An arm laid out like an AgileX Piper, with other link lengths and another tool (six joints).
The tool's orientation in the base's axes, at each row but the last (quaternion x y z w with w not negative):
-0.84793 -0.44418 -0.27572 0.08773
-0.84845 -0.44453 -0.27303 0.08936
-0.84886 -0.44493 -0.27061 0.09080
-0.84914 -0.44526 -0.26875 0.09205
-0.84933 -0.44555 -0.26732 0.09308
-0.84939 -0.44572 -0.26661 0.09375
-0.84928 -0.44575 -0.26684 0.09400
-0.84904 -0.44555 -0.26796 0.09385
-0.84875 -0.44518 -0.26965 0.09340
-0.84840 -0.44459 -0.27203 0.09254
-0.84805 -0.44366 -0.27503 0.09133
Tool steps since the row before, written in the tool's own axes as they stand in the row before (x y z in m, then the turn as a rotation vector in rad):
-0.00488 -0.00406 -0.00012 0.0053 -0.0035 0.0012
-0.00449 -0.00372 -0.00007 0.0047 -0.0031 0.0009
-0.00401 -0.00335 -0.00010 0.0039 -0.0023 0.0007
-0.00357 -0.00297 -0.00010 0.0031 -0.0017 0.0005
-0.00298 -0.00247 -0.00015 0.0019 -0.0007 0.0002
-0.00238 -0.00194 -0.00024 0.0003 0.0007 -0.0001
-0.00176 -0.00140 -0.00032 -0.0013 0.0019 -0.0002
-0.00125 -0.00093 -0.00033 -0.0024 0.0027 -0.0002
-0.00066 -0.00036 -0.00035 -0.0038 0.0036 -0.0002
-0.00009 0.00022 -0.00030 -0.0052 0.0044 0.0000
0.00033 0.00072 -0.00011 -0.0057 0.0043 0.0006
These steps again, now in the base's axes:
-0.00551 -0.00109 -0.00295 0.0001 0.0063 0.0016
-0.00506 -0.00101 -0.00272 0.0000 0.0055 0.0015
-0.00457 -0.00090 -0.00237 0.0002 0.0044 0.0013
-0.00407 -0.00082 -0.00208 0.0002 0.0034 0.0011
-0.00342 -0.00072 -0.00167 0.0004 0.0018 0.0008
-0.00275 -0.00064 -0.00123 0.0007 -0.0002 0.0003
-0.00206 -0.00055 -0.00079 0.0009 -0.0021 -0.0004
-0.00145 -0.00047 -0.00047 0.0010 -0.0034 -0.0009
-0.00072 -0.00039 -0.00009 0.0011 -0.0049 -0.0016
0.00002 -0.00031 0.00022 0.0012 -0.0062 -0.0025
0.00069 -0.00024 0.00034 0.0011 -0.0063 -0.0032

